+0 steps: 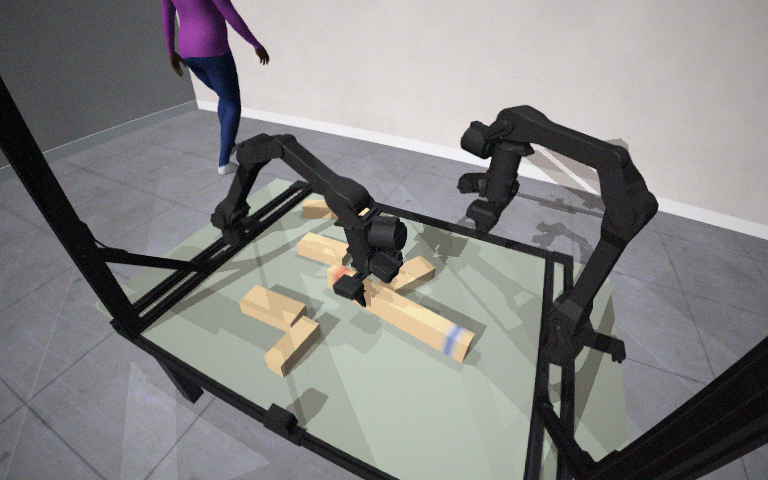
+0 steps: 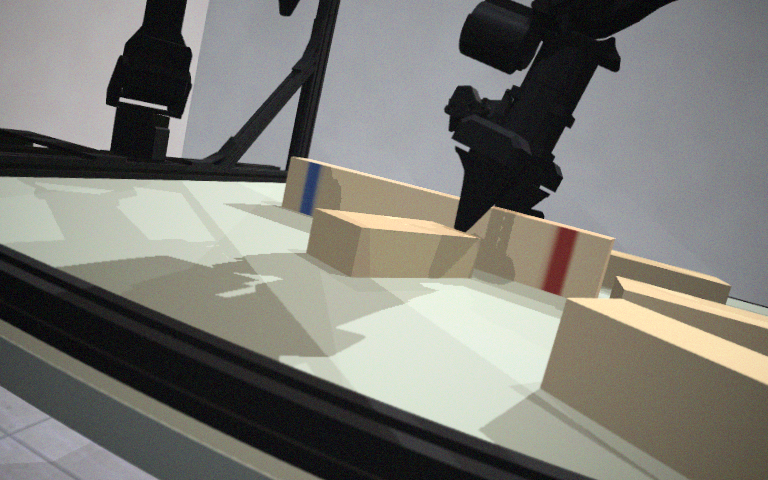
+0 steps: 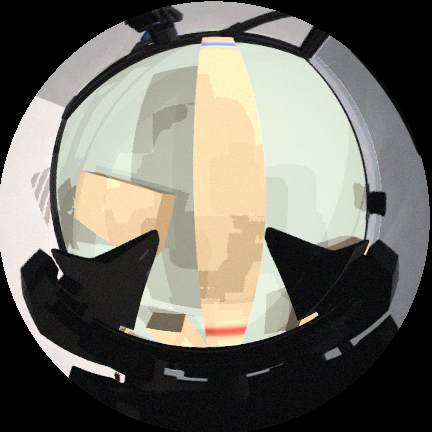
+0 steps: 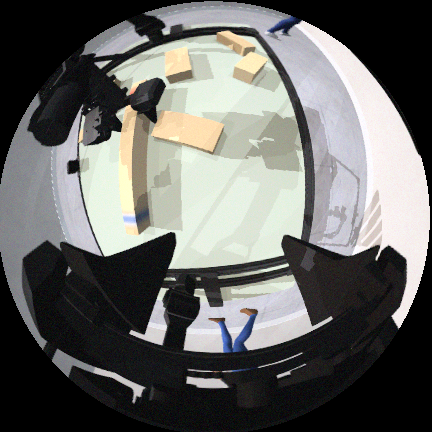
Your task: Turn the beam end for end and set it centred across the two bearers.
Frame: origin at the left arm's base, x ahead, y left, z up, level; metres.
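Seen in the pictures: left gripper, between the fingertips: [image 1: 375, 294] [image 2: 475, 233] [image 3: 212, 234] [image 4: 138, 125]; right gripper, between the fingertips: [image 1: 485, 229] [image 4: 231, 239]; left arm's base, origin of its link: [image 1: 234, 237]; right arm's base, origin of its link: [image 1: 557, 353] [image 2: 136, 158] [image 4: 186, 280].
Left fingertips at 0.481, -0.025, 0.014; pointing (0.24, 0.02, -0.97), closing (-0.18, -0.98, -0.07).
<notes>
Pixels of each thing's top centre, then the offset from my left fingertips to it, as dx, dy, dz.
- long wooden beam, centre of its top: [image 3: 228, 139] [image 2: 434, 191] [image 1: 394, 299] [image 4: 124, 149] +0.057, -0.021, +0.030
- short block, centre of its top: [image 2: 402, 223] [image 3: 100, 208] [image 4: 184, 127] [image 1: 408, 271] +0.045, +0.107, +0.005
The long wooden beam [image 1: 416, 316] [image 2: 390, 198] [image 3: 227, 165] [image 4: 134, 175] lies on the table, with a red band at one end and a blue band at the other. My left gripper [image 1: 376, 289] [image 3: 212, 234] [image 4: 138, 125] is open and low over the beam, nearer its red end, with one finger on each side. A short block [image 1: 416, 271] [image 2: 419, 249] [image 3: 125, 205] [image 4: 187, 131] lies close beside the beam and one finger. My right gripper [image 1: 473, 207] [image 4: 231, 239] is open, empty and high above the table's back right. I cannot tell which blocks are the two bearers.
More short blocks lie around: one [image 1: 322, 247] [image 4: 177, 65] beyond the red end, one [image 1: 317, 208] at the back left, and two [image 1: 274, 305] [image 1: 291, 345] close together at the front left. A black frame [image 1: 464, 229] edges the table. A person [image 1: 206, 33] stands behind.
</notes>
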